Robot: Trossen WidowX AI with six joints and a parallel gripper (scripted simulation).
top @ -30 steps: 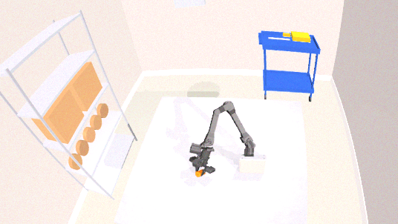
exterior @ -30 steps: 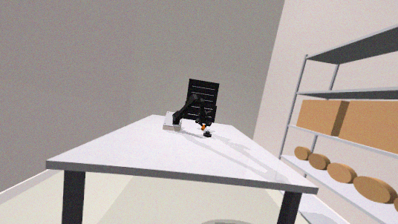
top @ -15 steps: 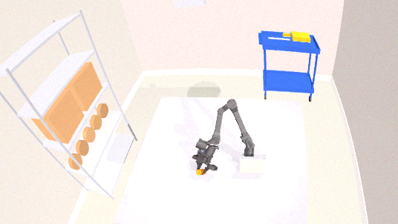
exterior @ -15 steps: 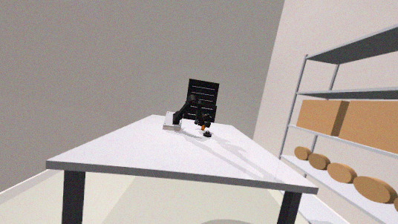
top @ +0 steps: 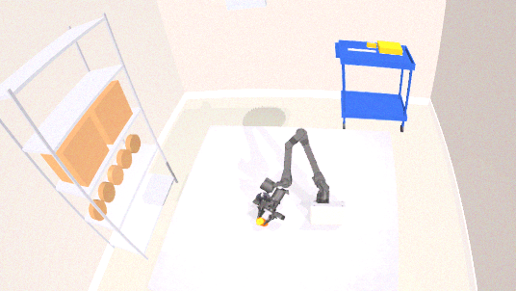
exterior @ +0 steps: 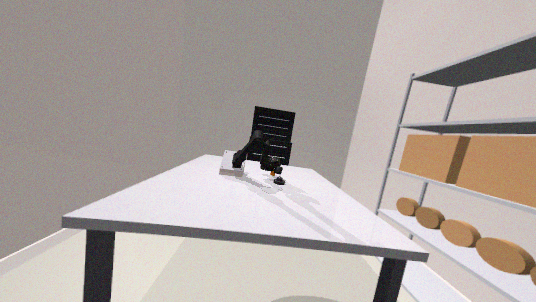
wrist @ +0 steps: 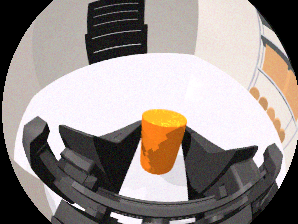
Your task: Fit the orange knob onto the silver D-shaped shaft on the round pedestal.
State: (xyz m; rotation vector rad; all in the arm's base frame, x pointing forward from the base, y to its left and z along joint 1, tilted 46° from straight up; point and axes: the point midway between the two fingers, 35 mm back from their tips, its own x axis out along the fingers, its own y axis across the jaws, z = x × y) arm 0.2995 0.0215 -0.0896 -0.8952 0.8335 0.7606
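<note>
Now: gripper tip 10 mm to the left of the orange knob. Also, from my gripper tip: pedestal (10 mm ahead, 180 mm to the right, 10 mm below).
</note>
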